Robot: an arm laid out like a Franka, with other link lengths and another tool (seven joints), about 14 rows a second.
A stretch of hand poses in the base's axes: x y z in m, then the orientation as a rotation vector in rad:
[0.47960 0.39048 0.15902 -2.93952 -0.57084 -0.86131]
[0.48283 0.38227 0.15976 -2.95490 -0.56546 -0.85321]
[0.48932 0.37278 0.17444 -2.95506 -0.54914 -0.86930]
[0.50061 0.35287 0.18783 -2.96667 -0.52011 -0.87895]
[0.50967 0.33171 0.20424 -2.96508 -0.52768 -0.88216]
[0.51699 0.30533 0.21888 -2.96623 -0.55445 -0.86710]
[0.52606 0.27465 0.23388 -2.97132 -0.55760 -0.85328]
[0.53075 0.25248 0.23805 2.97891 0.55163 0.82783]
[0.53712 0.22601 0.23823 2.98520 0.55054 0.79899]
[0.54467 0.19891 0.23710 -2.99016 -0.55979 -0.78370]
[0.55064 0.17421 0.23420 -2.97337 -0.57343 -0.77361]
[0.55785 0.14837 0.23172 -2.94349 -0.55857 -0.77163]
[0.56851 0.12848 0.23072 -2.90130 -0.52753 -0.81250]
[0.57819 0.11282 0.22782 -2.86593 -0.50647 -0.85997]
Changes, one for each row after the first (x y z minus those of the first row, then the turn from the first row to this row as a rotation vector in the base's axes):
[0.00323 -0.00821 0.00074 -0.01071 0.00559 -0.00808]
[0.00972 -0.01770 0.01542 -0.00751 -0.00425 -0.01853]
[0.02101 -0.03761 0.02881 -0.00953 -0.00935 -0.03977]
[0.03007 -0.05877 0.04522 -0.01110 -0.01174 -0.03524]
[0.03739 -0.08515 0.05986 -0.01899 -0.00298 -0.01956]
[0.04646 -0.11583 0.07486 -0.02268 0.00590 -0.01857]
[0.05115 -0.13800 0.07903 -0.02586 0.02235 -0.02319]
[0.05752 -0.16447 0.07921 -0.03070 0.04050 -0.02483]
[0.06507 -0.19157 0.07808 -0.03147 0.05097 -0.01892]
[0.07104 -0.21627 0.07518 -0.01997 0.05717 -0.00431]
[0.07825 -0.24211 0.07270 0.01218 0.05950 -0.00116]
[0.08891 -0.26200 0.07170 0.05571 0.03392 -0.00606]
[0.09859 -0.27766 0.06880 0.08805 0.00272 -0.00886]

